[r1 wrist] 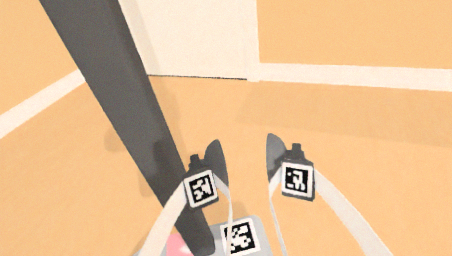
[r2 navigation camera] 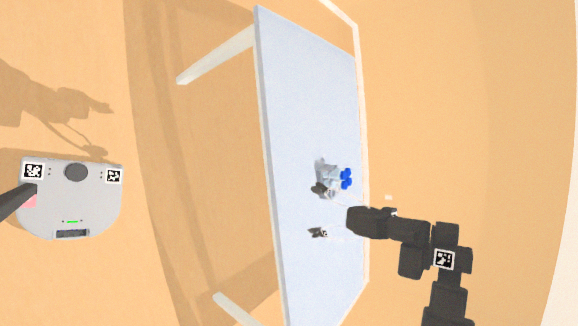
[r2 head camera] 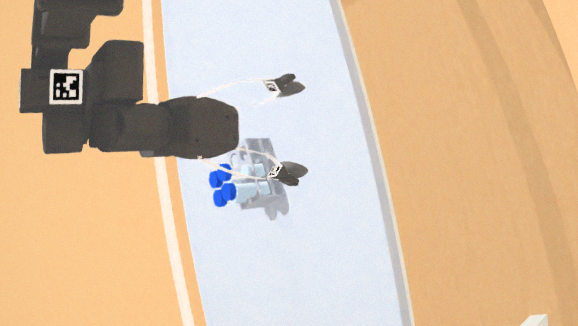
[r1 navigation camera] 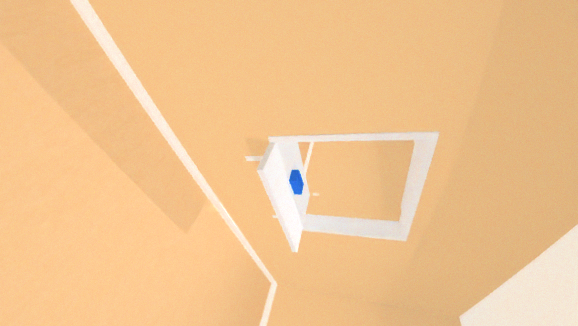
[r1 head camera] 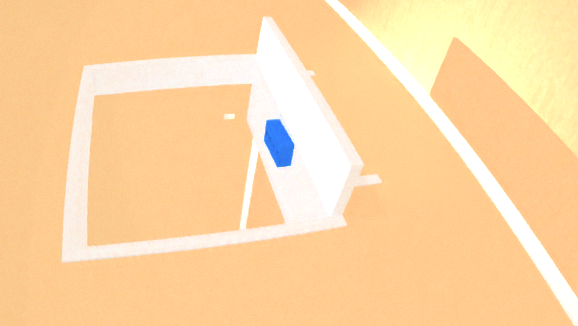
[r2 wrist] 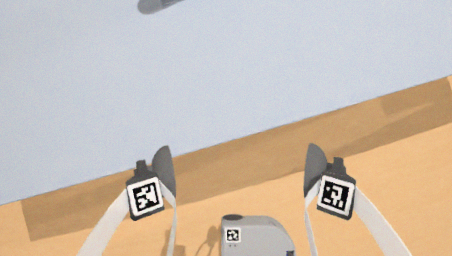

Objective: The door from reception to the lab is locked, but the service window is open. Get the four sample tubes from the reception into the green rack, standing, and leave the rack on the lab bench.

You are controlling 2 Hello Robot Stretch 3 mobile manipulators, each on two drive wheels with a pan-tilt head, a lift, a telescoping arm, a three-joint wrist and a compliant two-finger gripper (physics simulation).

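Four tubes with blue caps [r2 head camera: 228, 192] [r2 navigation camera: 346, 178] stand in a clear grey rack [r2 head camera: 260, 145] [r2 navigation camera: 322, 174] on the pale blue table [r2 head camera: 300, 280] [r2 navigation camera: 305, 100] [r2 wrist: 225, 60]. r2's gripper [r2 head camera: 291, 130] [r2 navigation camera: 317, 210] [r2 wrist: 240, 150] is wide open and empty above the table. One finger overlaps the rack's edge in the r2 head view; its height over the rack is unclear. r1's gripper [r1 wrist: 245, 145] is partly open and empty above the floor. The service window's white frame [r1 head camera: 77, 160] [r1 navigation camera: 415, 185] shows in r1's views. The green rack does not show in any view.
A blue block [r1 head camera: 279, 143] [r1 navigation camera: 296, 182] sits on the window's sill beside an upright white panel [r1 head camera: 310, 115] [r1 navigation camera: 280, 195]. A white door [r1 wrist: 200, 40] stands beyond r1's gripper, with a dark mast at left. r2's base [r2 navigation camera: 70, 200] [r2 wrist: 257, 235] stands away from the table.
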